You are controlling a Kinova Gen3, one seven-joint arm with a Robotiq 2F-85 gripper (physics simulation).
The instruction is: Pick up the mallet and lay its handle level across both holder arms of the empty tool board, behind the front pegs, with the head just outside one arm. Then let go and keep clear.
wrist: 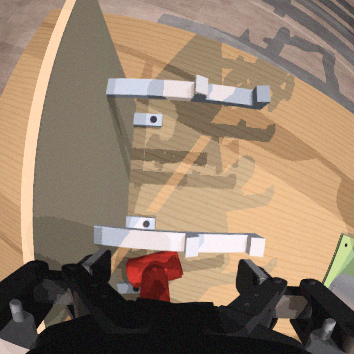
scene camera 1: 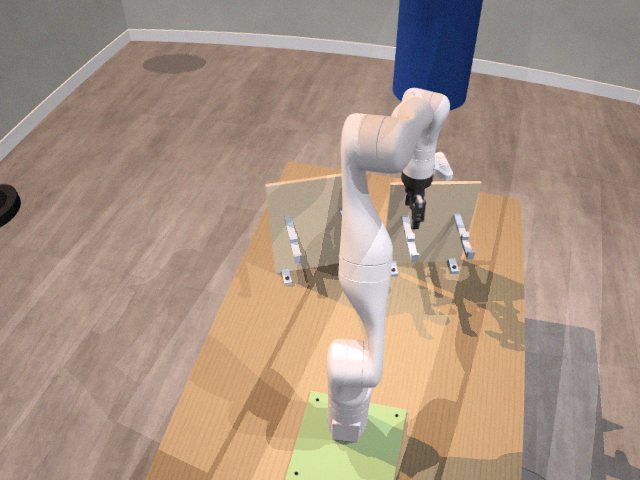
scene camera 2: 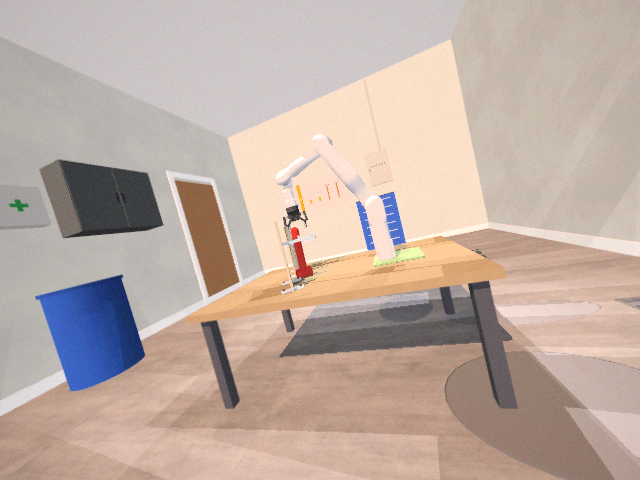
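Note:
The empty tool board (scene camera 1: 442, 206) (scene camera 2: 281, 250) (wrist: 75, 150) stands upright, with two grey holder arms, one arm (scene camera 1: 409, 237) (wrist: 220, 242) and the other arm (scene camera 1: 464, 236) (wrist: 172, 89), each with pegs. Nothing lies across them. The red mallet (scene camera 2: 299, 253) (wrist: 155, 267) stands roughly upright, its head low by the table and its handle up, beside the lower arm in the wrist view. It is hidden behind the robot arm in scene camera 1. My gripper (scene camera 1: 417, 222) (scene camera 2: 295, 225) (wrist: 173, 269) is open and empty, raised near the board's upper part.
A second tool board (scene camera 1: 302, 222) with a holder arm (scene camera 1: 293, 240) stands to the left, partly hidden by the robot arm. The green base plate (scene camera 1: 315, 449) (scene camera 2: 413, 254) is on the wooden table (scene camera 1: 248, 356) (scene camera 2: 444, 263). A blue bin (scene camera 2: 93, 335) stands on the floor.

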